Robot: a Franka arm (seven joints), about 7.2 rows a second.
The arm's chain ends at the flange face. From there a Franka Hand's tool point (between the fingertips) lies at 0.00 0.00 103.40 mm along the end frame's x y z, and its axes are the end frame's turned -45 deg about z.
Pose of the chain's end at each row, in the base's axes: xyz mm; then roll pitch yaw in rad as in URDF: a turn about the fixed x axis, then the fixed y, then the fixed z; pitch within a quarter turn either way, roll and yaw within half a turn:
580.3, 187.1, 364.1, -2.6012, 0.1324, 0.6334
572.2, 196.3, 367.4, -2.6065, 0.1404, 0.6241
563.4, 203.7, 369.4, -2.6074, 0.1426, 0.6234
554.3, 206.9, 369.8, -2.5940, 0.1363, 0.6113
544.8, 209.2, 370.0, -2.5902, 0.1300, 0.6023
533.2, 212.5, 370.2, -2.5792, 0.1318, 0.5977
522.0, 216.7, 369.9, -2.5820, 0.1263, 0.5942
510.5, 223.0, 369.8, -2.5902, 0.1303, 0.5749
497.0, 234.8, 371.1, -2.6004, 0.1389, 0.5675
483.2, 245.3, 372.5, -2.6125, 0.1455, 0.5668
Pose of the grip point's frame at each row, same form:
539.4, 223.0, 276.2, -2.6511, -0.2705, 1.3140
531.3, 231.8, 279.3, -2.6501, -0.2610, 1.3051
522.4, 239.1, 281.3, -2.6494, -0.2588, 1.3044
513.6, 244.1, 282.3, -2.6428, -0.2720, 1.2887
504.7, 247.4, 282.7, -2.6438, -0.2793, 1.2795
492.7, 251.6, 283.5, -2.6338, -0.2847, 1.2706
482.1, 256.0, 283.0, -2.6396, -0.2872, 1.2691
471.4, 262.2, 282.5, -2.6436, -0.2790, 1.2520
458.0, 273.1, 283.3, -2.6462, -0.2660, 1.2467
444.3, 282.4, 284.2, -2.6515, -0.2533, 1.2491

